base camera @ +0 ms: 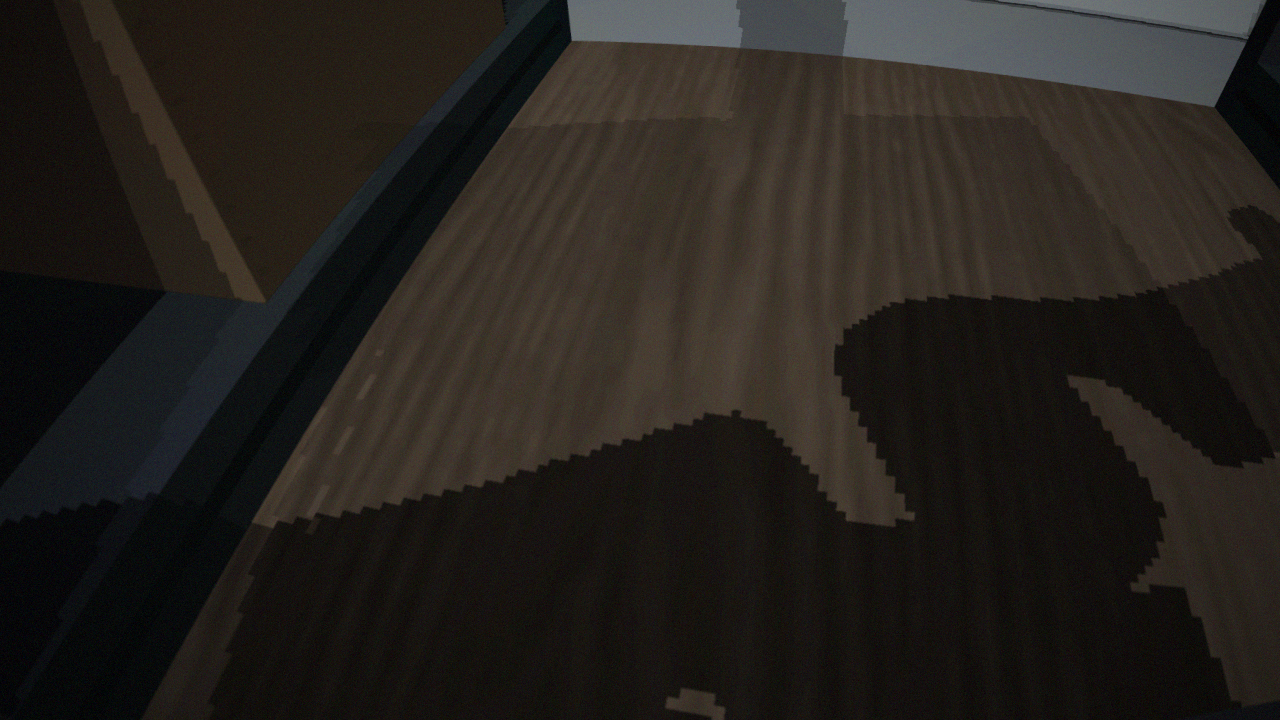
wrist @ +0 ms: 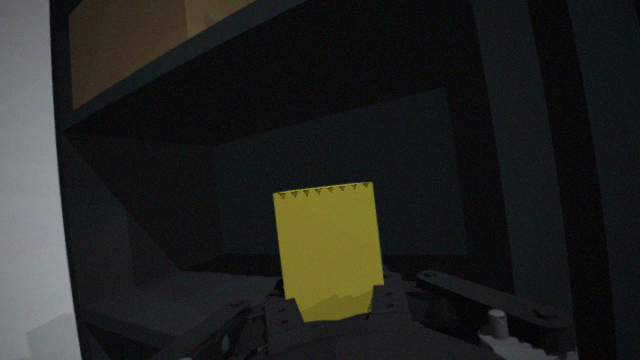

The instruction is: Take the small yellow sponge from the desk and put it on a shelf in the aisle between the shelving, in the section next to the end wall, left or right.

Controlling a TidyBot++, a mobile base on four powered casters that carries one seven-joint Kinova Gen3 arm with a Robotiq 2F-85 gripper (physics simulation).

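Frame: origin at the arm's base, x back, y right, z up, level; metres.
Where they show: gripper, fingertip midpoint: [wrist: 331, 277].
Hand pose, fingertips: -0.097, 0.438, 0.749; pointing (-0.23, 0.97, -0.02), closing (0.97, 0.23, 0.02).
Note:
After its pixels a point has its place, as x, y, z.
The small yellow sponge [wrist: 329, 245] @(-0.084, 0.386, 0.783) stands upright between the fingertips in the wrist view. My gripper [wrist: 331, 277] @(-0.097, 0.438, 0.749) is shut on it. Behind the sponge is a dark shelf compartment [wrist: 340, 185] of the shelving; its lower shelf board [wrist: 200, 290] @(-0.505, 0.791, 0.594) shows at the lower left. The end wall [wrist: 25, 150] @(-0.836, 0.654, 0.980) is a pale strip at the left, right beside this section. Whether the sponge is inside the compartment or in front of it I cannot tell. The gripper does not show in the base camera view, where its arm's shadow falls on the floor.
A brown box [wrist: 130, 50] @(-0.483, 0.647, 1.117) sits on the shelf above the compartment. A dark upright post [wrist: 525, 150] @(0.061, 0.500, 0.817) bounds it on the right. In the base camera view, the wooden floor [base camera: 671, 268] @(-0.523, 0.017, -0.396) runs to the end wall [base camera: 653, 22] @(-0.971, 0.015, -0.369), with shelving [base camera: 358, 241] @(-0.497, -0.207, -0.333) and a brown box [base camera: 313, 107] @(-0.529, -0.220, -0.241) at the left.

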